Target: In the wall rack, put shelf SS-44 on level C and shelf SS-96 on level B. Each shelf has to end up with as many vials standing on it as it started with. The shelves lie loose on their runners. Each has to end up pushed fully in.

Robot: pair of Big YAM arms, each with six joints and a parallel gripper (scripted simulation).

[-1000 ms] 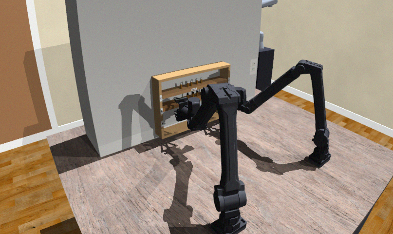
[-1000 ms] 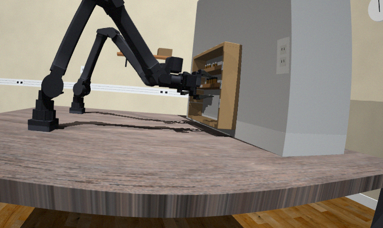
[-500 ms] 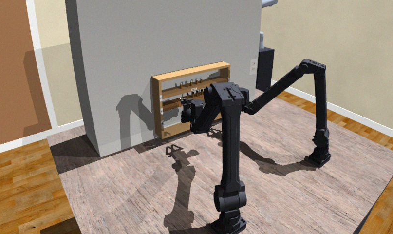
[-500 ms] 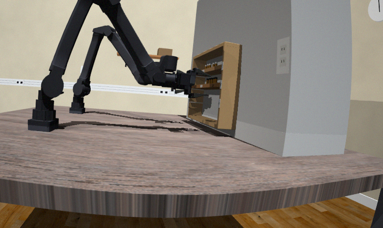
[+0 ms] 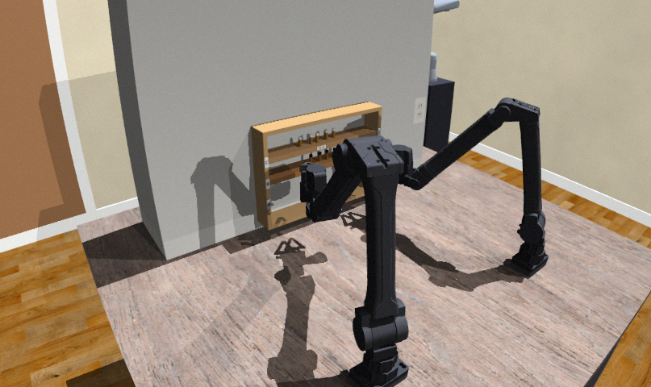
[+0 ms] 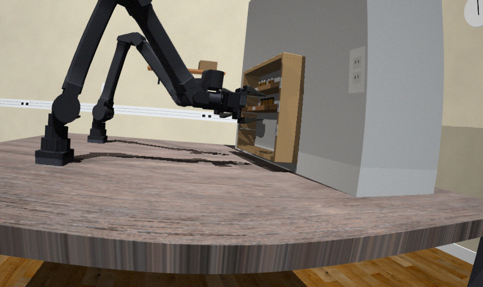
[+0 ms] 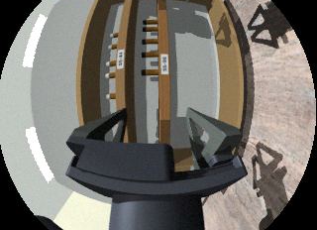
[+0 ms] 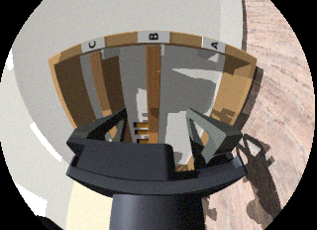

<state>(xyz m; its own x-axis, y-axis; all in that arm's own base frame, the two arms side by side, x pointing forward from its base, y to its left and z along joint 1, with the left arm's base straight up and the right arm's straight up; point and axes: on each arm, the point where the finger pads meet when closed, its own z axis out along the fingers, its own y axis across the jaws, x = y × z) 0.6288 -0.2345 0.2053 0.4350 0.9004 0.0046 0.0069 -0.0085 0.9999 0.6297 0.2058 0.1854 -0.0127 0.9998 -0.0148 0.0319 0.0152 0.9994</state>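
Right now my left hand is 120 mm to the left of the wooden wall rack, 80 mm short of it and 10 mm above it. From my left hand the other things lie so: grey wall block 270 mm ahead, 230 mm above, 120 mm to the right.
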